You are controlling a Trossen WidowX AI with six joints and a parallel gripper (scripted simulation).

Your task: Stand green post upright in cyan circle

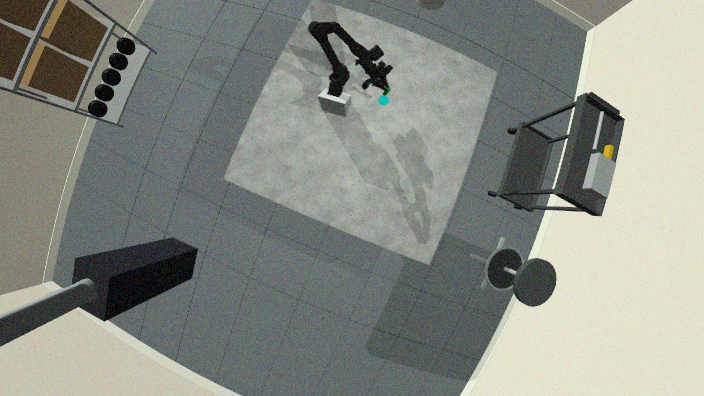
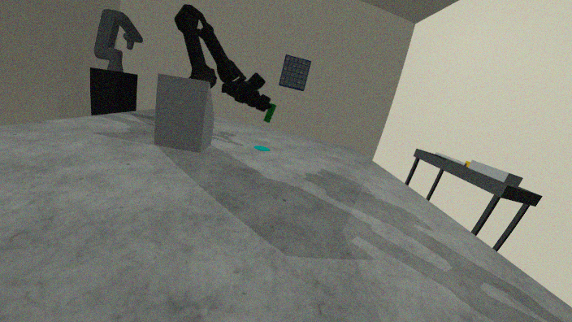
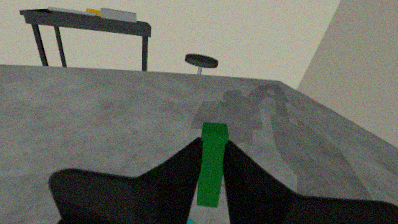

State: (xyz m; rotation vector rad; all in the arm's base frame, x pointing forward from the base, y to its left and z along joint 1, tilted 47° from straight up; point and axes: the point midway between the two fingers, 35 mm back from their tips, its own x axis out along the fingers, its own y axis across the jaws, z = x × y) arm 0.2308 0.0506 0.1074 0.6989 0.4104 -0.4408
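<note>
The cyan circle is 1 cm to the left of my gripper tip and 15 cm below it. Round my gripper tip: green post (2 cm below).
</note>
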